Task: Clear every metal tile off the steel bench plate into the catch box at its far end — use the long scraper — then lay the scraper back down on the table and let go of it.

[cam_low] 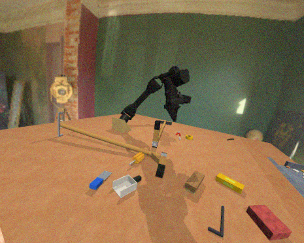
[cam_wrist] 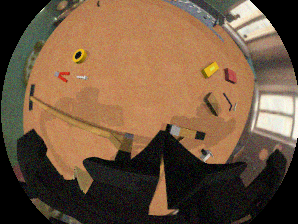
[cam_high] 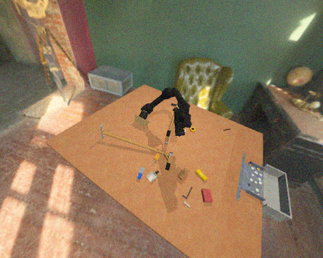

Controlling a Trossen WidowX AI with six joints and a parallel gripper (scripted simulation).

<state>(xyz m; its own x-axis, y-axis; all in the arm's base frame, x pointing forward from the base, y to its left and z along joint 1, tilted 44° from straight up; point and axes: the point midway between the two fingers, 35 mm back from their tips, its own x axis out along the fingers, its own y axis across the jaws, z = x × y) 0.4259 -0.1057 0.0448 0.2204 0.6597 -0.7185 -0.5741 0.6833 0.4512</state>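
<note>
Now: the long scraper 260 mm to the left of my gripper tip, 210 mm behind it and 100 mm below it. From my gripper tip the other things lie so: wooden block (170 mm ahead, 160 mm to the right, 150 mm below); then yellow level (270 mm ahead, 150 mm below, 80 mm to the right); then yellow tape roll (310 mm to the left, 150 mm below).
</note>
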